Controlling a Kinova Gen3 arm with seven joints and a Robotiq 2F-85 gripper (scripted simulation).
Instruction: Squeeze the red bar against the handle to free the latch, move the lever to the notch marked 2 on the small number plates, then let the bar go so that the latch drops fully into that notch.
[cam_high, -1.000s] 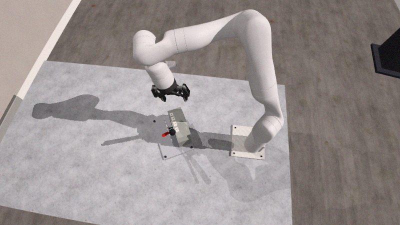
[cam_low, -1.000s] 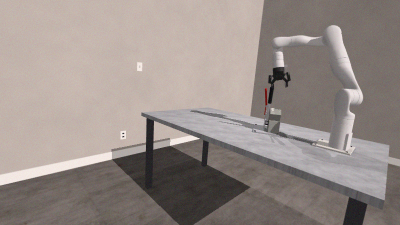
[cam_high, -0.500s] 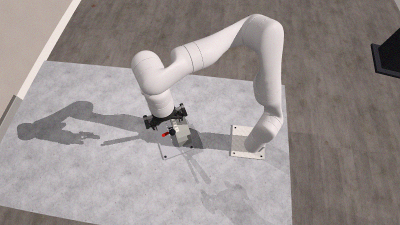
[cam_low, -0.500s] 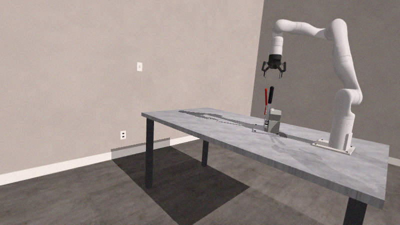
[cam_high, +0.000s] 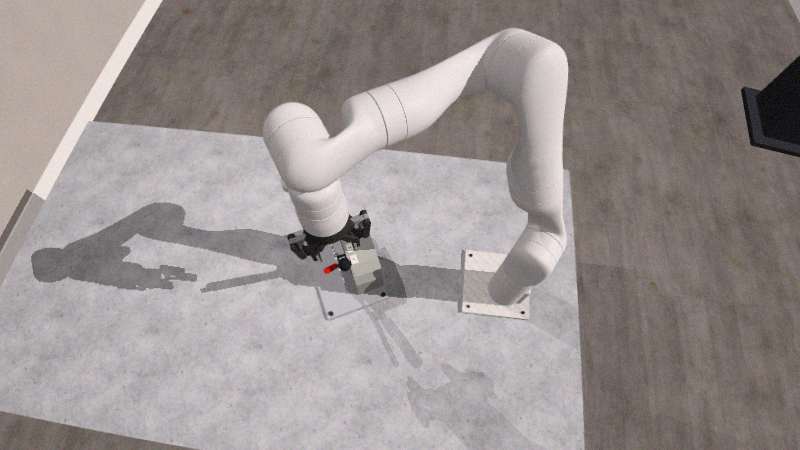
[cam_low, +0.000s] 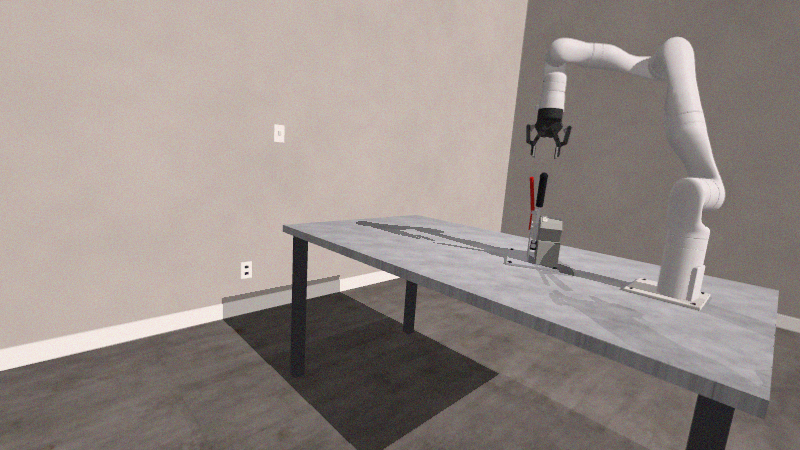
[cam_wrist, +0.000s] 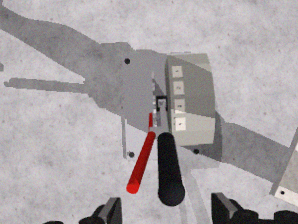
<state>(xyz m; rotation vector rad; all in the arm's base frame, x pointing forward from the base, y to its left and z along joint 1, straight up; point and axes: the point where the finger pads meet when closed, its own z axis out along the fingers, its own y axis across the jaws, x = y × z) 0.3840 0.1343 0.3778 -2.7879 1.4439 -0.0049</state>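
The red bar lies 200 mm below my hand, 40 mm ahead of it and 30 mm to the right of it.
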